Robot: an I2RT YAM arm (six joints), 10 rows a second.
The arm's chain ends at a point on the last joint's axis. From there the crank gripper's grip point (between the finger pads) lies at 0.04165 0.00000 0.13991 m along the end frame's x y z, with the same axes.
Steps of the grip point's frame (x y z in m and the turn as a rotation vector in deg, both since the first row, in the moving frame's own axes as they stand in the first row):
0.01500, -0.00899, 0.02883, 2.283, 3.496, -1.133
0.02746, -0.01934, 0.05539, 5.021, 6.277, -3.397
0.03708, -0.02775, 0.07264, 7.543, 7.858, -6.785
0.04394, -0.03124, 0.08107, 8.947, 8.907, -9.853
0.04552, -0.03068, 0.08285, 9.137, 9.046, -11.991
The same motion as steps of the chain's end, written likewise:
0.00661, -0.00256, 0.03176, 2.283, 3.496, -1.133
0.01288, -0.00441, 0.06142, 5.021, 6.277, -3.397
0.01982, -0.00384, 0.08115, 7.543, 7.858, -6.785
0.02545, -0.00125, 0.09139, 8.947, 8.907, -9.853
0.02751, 0.00164, 0.09351, 9.137, 9.046, -11.991

